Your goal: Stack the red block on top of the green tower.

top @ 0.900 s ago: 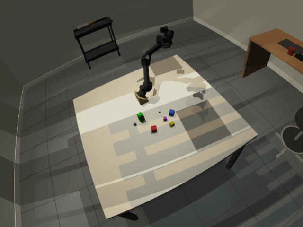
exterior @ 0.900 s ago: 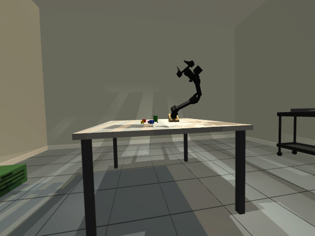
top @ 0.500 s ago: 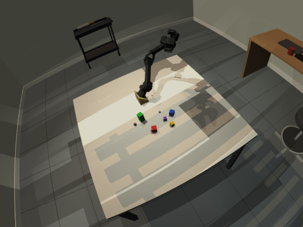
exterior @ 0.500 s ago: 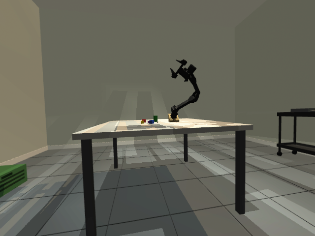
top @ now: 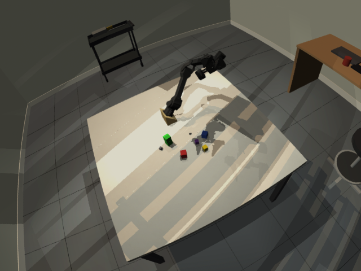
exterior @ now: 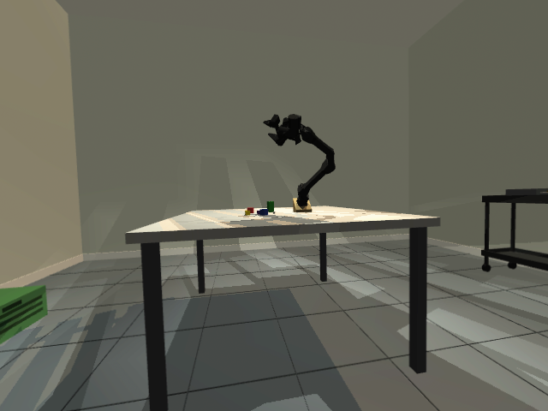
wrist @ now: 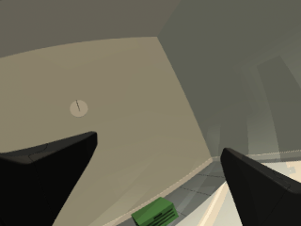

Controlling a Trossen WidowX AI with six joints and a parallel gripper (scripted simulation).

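Now: the red block 490 mm below my gripper tip, 280 mm to the right of it and 60 mm ahead of it. Round my gripper tip: yellow block (490 mm below, 130 mm to the right, 100 mm ahead); then blue block (490 mm below, 70 mm to the right, 10 mm ahead); then small purple block (490 mm below, 150 mm to the right, 20 mm ahead).
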